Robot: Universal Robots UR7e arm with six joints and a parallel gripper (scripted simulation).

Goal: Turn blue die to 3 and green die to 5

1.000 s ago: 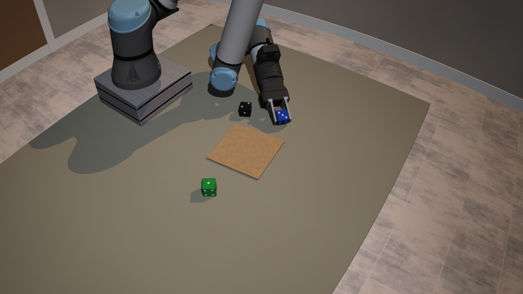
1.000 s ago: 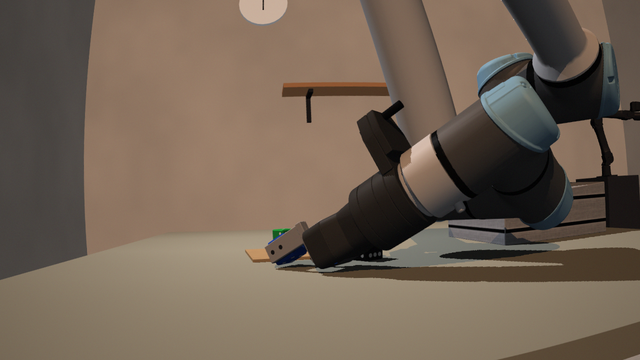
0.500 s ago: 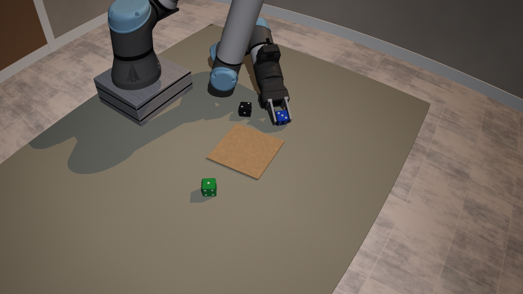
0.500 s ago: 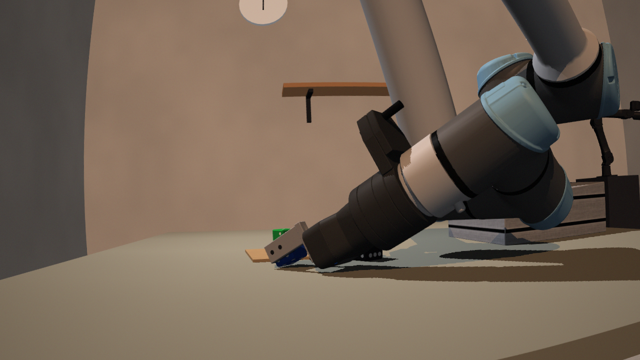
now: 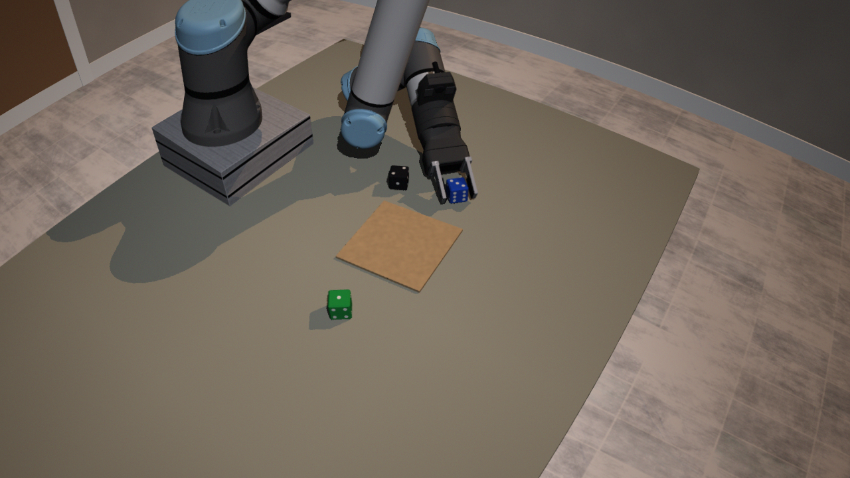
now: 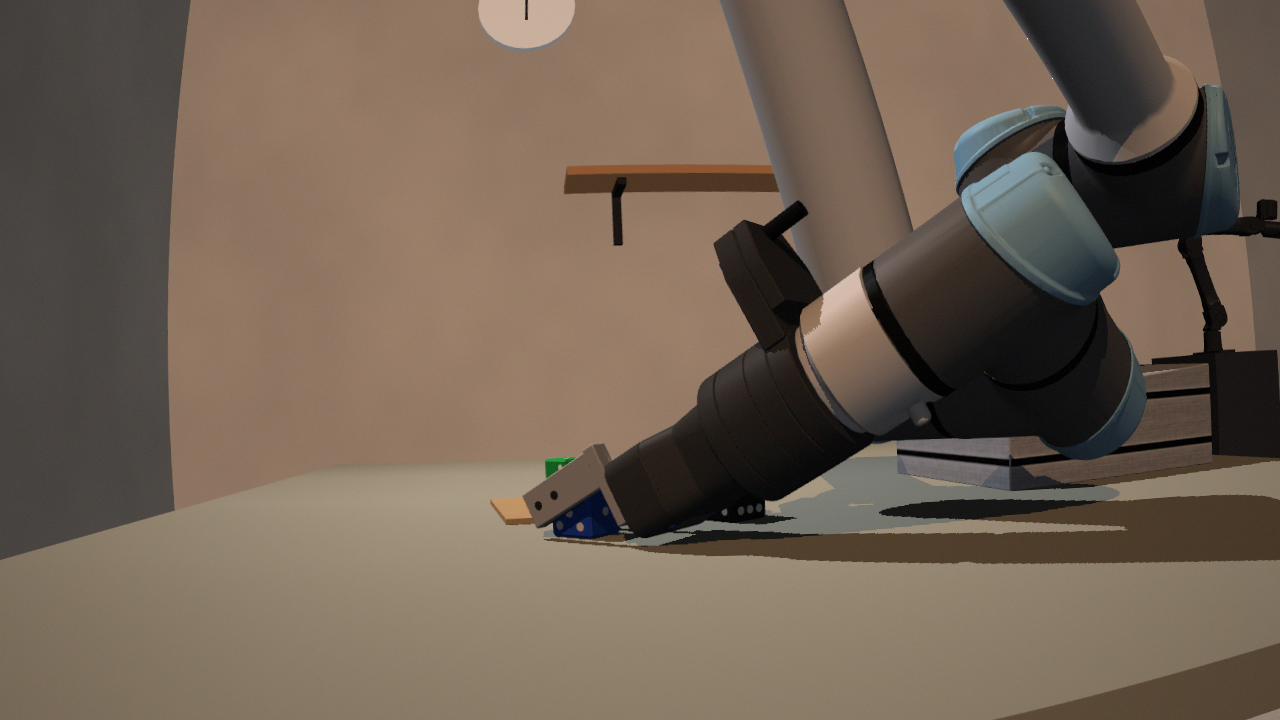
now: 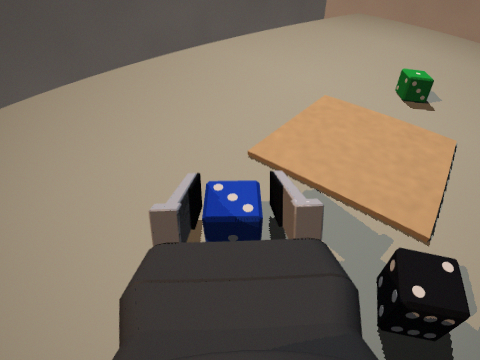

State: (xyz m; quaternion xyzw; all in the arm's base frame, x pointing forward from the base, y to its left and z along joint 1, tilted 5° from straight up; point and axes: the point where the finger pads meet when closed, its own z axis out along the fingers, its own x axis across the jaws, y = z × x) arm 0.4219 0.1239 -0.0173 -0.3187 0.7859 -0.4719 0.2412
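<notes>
The blue die is 1 cm to the left of my hand and 1 cm below it. From my hand the other things lie so: green die (28 cm to the right, 1 cm below, 1 cm behind); then brown mat (13 cm to the right, 2 cm below, 2 cm behind); then black die (10 cm behind, 2 cm to the right, 1 cm below).
</notes>
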